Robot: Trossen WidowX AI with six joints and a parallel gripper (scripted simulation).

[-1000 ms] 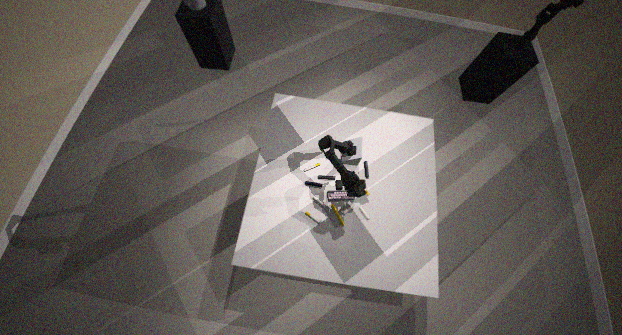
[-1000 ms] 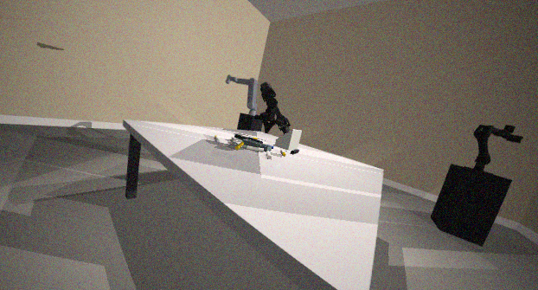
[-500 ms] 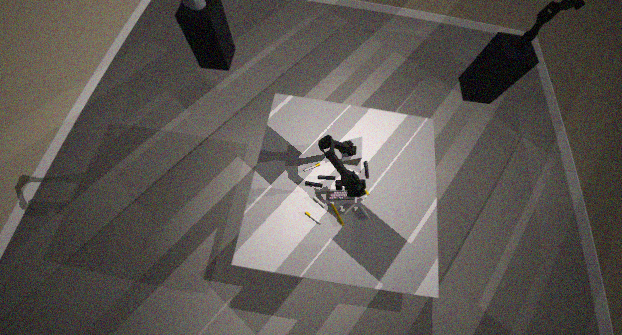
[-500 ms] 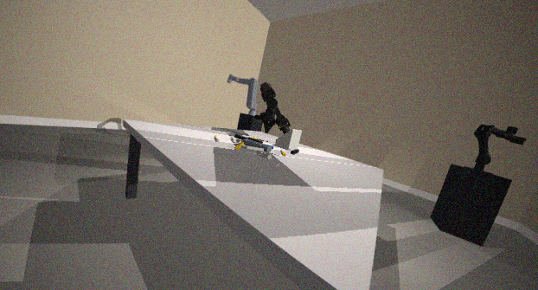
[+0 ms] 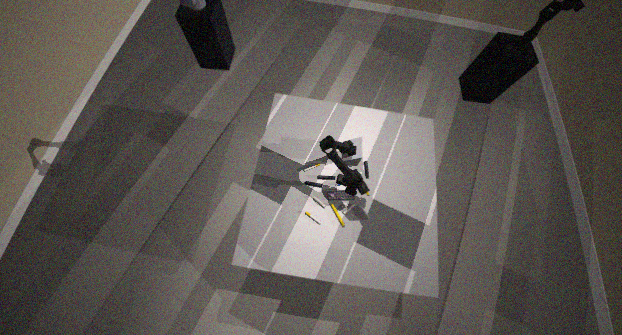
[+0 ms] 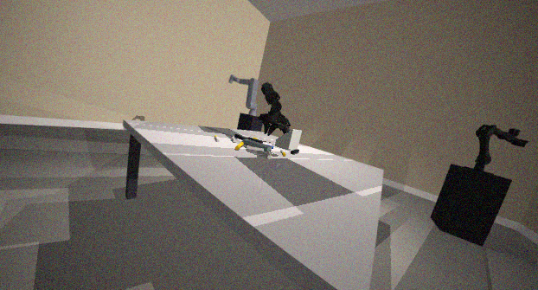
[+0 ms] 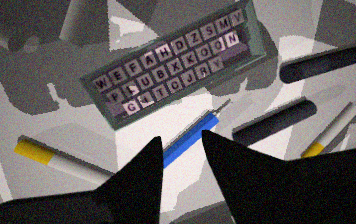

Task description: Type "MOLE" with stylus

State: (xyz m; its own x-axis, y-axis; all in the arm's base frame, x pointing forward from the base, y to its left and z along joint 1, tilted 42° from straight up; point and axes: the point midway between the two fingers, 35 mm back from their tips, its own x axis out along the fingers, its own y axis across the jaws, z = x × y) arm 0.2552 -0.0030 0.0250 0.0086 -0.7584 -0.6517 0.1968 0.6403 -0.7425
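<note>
The blue stylus is 8 cm below my gripper tip, 4 cm to the right of it and 4 cm behind it. The rest, counted from my gripper tip: yellow pencil (18 cm ahead, 8 cm below, 4 cm to the right).
</note>
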